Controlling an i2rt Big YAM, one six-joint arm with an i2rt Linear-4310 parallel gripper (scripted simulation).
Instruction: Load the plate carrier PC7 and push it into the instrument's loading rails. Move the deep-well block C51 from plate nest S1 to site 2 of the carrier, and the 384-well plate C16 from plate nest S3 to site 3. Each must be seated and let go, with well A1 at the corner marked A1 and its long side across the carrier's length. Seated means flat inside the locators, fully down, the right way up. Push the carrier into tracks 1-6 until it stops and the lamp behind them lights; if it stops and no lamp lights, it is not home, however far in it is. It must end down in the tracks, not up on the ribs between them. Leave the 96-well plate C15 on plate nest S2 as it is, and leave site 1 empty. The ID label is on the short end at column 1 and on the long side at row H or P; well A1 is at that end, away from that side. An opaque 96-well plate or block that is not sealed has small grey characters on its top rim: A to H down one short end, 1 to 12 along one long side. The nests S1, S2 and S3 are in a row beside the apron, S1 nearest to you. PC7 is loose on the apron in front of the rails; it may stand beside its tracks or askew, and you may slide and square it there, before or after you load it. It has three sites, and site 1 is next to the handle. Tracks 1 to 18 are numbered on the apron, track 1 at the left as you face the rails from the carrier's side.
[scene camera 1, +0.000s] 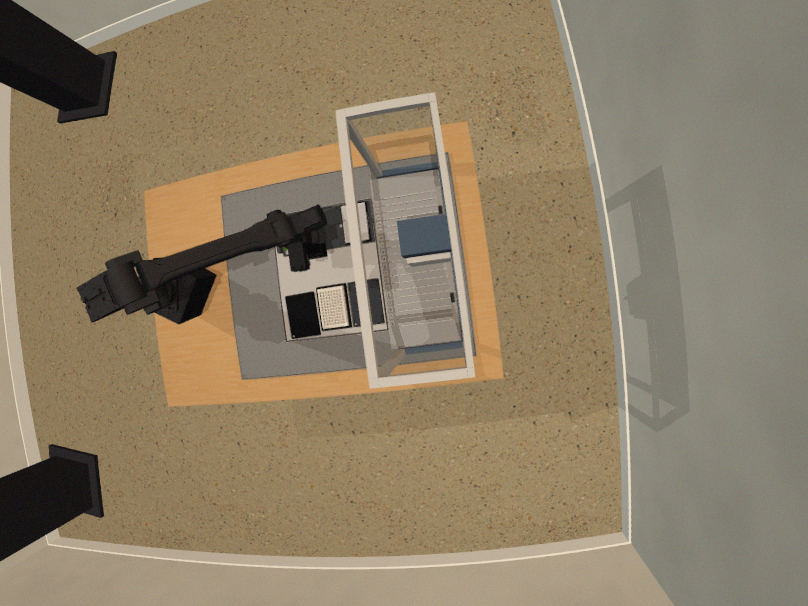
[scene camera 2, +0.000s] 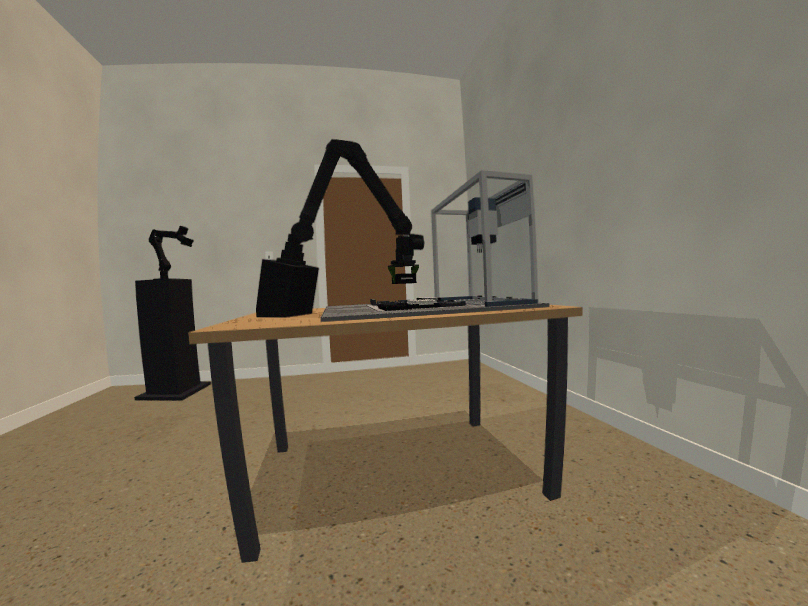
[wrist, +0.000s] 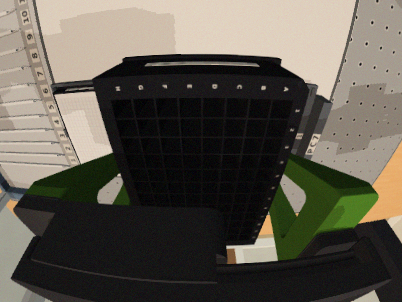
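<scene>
A white 96-well plate C15 (scene camera 1: 328, 298) belongs to the scene, as do a black nest (scene camera 1: 302, 312) and a nest S3 (scene camera 1: 376, 307). In the wrist view the white 96-well plate C15 is out of frame, while a dark carrier PC7 (scene camera 1: 334, 235) is visible there as well (wrist: 317, 109). The wrist view also shows the gripper (wrist: 201, 148).
</scene>
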